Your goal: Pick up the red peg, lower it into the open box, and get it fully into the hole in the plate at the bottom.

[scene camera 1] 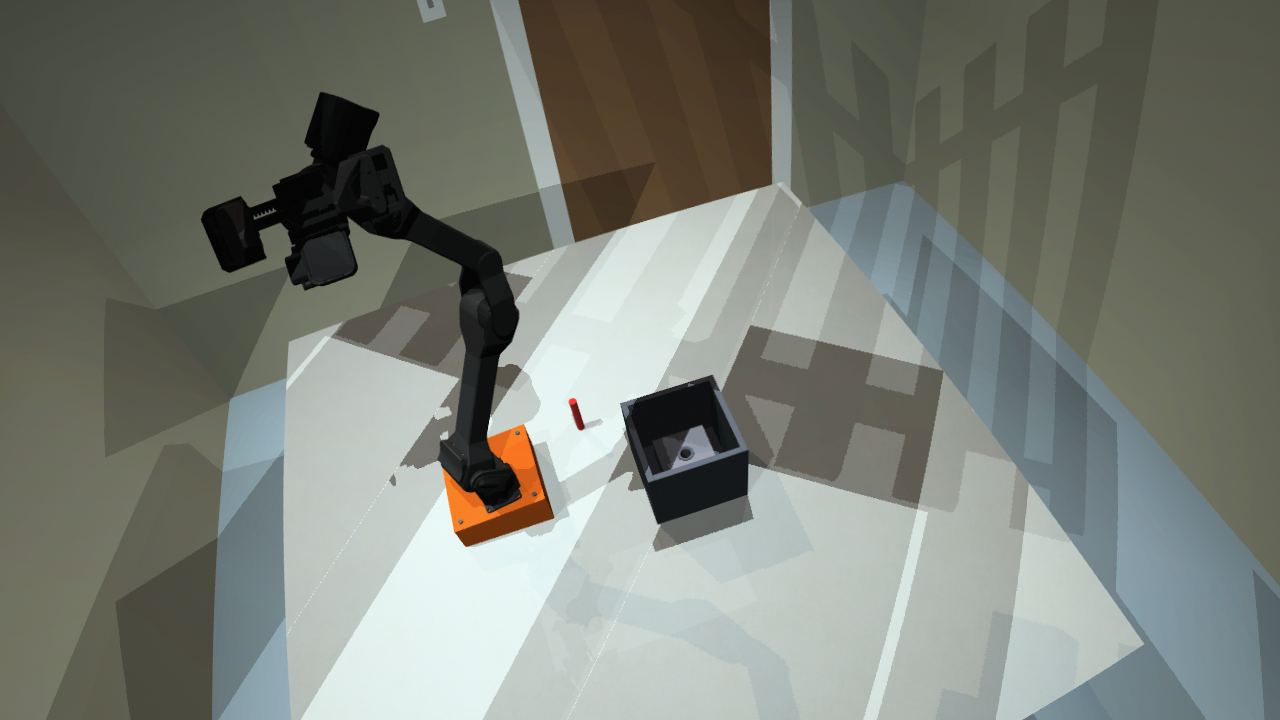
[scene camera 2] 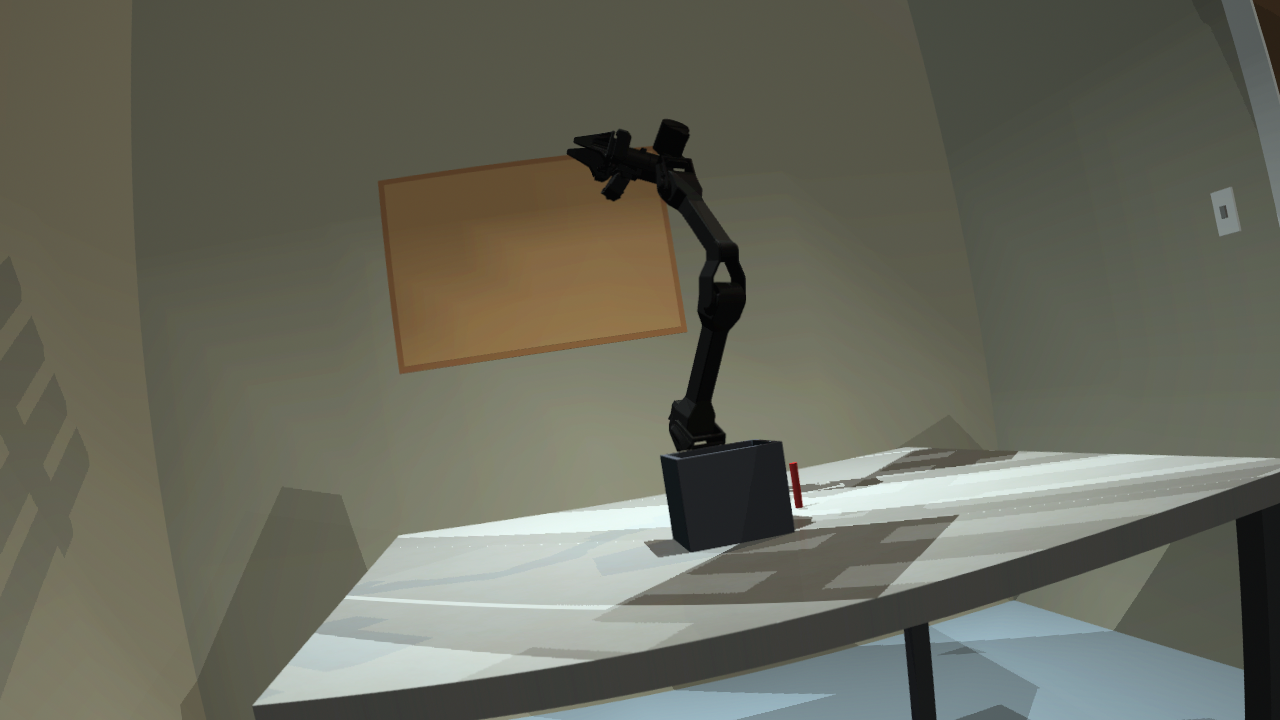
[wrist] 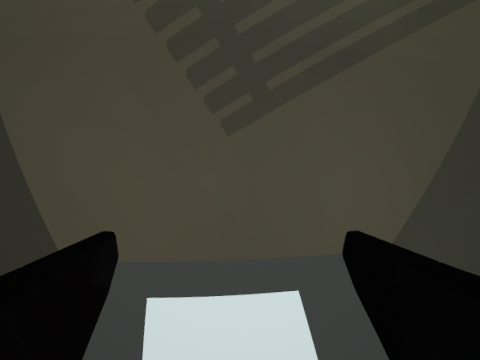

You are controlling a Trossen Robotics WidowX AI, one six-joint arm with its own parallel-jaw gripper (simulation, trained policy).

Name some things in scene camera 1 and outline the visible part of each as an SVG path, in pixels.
The gripper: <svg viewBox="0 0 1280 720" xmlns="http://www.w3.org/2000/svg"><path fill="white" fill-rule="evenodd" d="M390 149L382 144L349 156L348 159L340 161L336 179L328 173L325 163L279 180L280 183L272 186L276 199L249 207L245 200L238 196L204 211L201 218L202 224L221 269L232 273L267 259L259 237L259 231L281 222L283 227L289 230L290 241L292 245L295 245L291 247L291 256L285 258L285 265L293 285L302 284L304 290L352 277L356 274L358 265L353 253L354 250L350 244L350 227L346 213L353 213L360 223L364 223L401 210L406 202L403 186L401 185Z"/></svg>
A dark box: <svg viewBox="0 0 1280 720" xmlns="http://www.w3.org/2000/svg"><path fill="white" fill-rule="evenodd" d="M713 375L620 403L631 451L658 525L748 495L748 449ZM703 425L715 455L661 473L652 441Z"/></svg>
A pale plate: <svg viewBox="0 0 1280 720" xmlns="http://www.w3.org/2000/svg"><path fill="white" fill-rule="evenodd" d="M703 425L652 441L661 473L715 455Z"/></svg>
